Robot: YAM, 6 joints.
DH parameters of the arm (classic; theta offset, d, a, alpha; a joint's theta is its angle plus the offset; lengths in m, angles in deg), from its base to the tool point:
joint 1: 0 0.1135 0.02 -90
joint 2: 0 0 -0.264 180
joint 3: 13.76 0 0.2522 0
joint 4: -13.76 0 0.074 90
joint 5: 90 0 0 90
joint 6: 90 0.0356 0 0
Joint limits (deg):
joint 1: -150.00..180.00
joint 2: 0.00..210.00
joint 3: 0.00..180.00
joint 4: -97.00..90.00
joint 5: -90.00..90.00
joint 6: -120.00..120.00
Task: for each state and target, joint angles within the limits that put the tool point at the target. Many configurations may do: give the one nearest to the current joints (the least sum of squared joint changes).
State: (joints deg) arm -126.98 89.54 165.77 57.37 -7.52 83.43
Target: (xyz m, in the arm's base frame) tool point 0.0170 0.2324 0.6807
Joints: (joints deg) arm -93.94 68.73 165.33 32.74 -1.60 83.43
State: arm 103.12 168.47 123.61 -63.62 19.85 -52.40
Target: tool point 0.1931 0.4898 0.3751
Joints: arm 69.88 137.27 154.48 -43.42 21.15 -52.40
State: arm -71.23 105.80 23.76 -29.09 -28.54 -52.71
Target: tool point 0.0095 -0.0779 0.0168
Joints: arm -91.36 114.49 13.97 -27.27 -18.57 -52.71
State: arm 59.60 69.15 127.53 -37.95 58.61 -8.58
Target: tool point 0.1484 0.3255 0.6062
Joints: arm 69.35 110.67 148.96 -10.42 42.56 -8.58
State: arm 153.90 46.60 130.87 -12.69 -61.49 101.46
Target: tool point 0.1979 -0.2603 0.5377
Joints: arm 132.97 24.92 128.01 -18.27 -66.29 101.46
